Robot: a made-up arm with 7 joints. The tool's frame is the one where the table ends. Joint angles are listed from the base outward.
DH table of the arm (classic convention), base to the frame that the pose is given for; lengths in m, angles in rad. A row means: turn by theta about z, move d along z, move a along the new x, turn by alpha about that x. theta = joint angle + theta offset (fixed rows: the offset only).
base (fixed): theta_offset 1.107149  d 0  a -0.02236  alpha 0
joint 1: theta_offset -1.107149  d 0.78  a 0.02  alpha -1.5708
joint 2: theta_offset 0  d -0.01  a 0.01  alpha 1.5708
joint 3: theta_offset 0  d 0.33  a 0.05  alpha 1.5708
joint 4: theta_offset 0  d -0.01  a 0.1  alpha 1.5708
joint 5: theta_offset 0  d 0.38  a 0.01  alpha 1.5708
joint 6: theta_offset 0  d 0.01  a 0.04  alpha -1.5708
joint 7: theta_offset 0  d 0.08  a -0.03  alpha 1.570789
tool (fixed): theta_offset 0  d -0.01  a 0  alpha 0
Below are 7 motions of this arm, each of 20 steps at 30 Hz.
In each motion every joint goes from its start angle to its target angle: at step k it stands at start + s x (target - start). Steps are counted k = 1, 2, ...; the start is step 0. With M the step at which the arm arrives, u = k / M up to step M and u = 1 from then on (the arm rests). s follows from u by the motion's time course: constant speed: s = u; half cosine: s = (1 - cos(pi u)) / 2; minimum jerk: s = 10 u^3 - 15 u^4 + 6 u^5.
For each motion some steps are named. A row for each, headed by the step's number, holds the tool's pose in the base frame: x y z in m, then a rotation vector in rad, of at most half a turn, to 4 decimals.
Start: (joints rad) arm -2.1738 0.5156 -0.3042 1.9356 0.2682 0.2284 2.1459
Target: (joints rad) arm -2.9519 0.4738 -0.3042 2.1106 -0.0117 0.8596 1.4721
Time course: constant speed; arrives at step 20
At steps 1, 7, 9, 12, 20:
1: -0.5176 -0.5301 1.1188 -0.8903 -0.0569 2.0006
7: -0.6092 -0.4007 1.1262 -0.6660 -0.2618 1.8378
9: -0.6323 -0.3525 1.1286 -0.6080 -0.3355 1.7745
12: -0.6593 -0.2765 1.1324 -0.5375 -0.4495 1.6731
20: -0.6817 -0.0626 1.1445 -0.4498 -0.7618 1.3792

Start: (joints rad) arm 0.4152 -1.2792 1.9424 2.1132 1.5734 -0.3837 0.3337
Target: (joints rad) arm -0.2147 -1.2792 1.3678 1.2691 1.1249 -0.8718 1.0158
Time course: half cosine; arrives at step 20
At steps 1, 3, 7, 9, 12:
1: -0.7350 0.0554 0.8807 0.5155 -0.6459 0.7440
3: -0.7244 0.0954 0.8847 0.5203 -0.6535 0.6601
7: -0.6465 0.2604 0.9105 0.5573 -0.6852 0.2932
9: -0.5695 0.3524 0.9337 0.5942 -0.7091 0.0572
12: -0.4224 0.4535 0.9751 0.6638 -0.7591 -0.2858

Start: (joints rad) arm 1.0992 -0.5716 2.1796 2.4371 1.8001 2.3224 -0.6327
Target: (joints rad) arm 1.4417 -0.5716 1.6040 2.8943 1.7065 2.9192 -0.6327
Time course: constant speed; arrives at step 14
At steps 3, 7, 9, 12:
3: -0.2727 -0.3893 1.2650 -1.0724 0.1133 -1.4794
7: -0.2061 -0.3849 1.2885 -1.0724 0.2850 -1.2315
9: -0.1716 -0.3818 1.2969 -1.0600 0.3767 -1.1123
12: -0.1192 -0.3761 1.3055 -1.0268 0.5203 -0.9411

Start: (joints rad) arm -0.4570 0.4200 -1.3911 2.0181 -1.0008 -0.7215 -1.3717
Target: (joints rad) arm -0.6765 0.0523 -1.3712 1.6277 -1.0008 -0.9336 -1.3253
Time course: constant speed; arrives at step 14
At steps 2, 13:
2: 0.1736 -0.5164 1.3248 1.9449 0.3071 -1.5208
13: -0.0777 -0.4921 1.2992 2.2594 0.1866 -1.2012

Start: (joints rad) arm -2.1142 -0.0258 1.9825 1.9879 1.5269 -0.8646 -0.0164
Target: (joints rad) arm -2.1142 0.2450 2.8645 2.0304 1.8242 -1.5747 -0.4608
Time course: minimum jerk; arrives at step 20
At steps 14, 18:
14: 0.2407 -0.0019 1.3821 0.2432 0.3493 -2.3113
18: 0.1980 0.0182 1.3860 0.1510 0.4302 -2.2283

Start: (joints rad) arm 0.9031 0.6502 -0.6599 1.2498 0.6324 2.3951 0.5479
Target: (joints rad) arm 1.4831 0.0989 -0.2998 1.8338 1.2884 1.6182 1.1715
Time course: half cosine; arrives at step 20
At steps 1, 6, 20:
1: 0.4399 0.2286 0.8053 -1.4467 1.6449 0.9047
6: 0.4063 0.3282 0.8734 -1.4865 1.3207 0.8121
20: 0.0782 0.4659 1.2774 -0.8291 0.6959 0.9136

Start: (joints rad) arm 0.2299 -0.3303 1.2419 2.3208 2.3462 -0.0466 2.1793
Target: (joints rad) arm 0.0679 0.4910 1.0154 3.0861 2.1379 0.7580 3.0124
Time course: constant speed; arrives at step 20
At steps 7, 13, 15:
7: 0.0862 0.1666 1.5674 0.0001 2.4400 1.5986
13: 0.2487 0.0775 1.5653 -0.1059 2.2925 1.9321
15: 0.2963 0.0444 1.5539 -0.1415 2.2304 2.0018

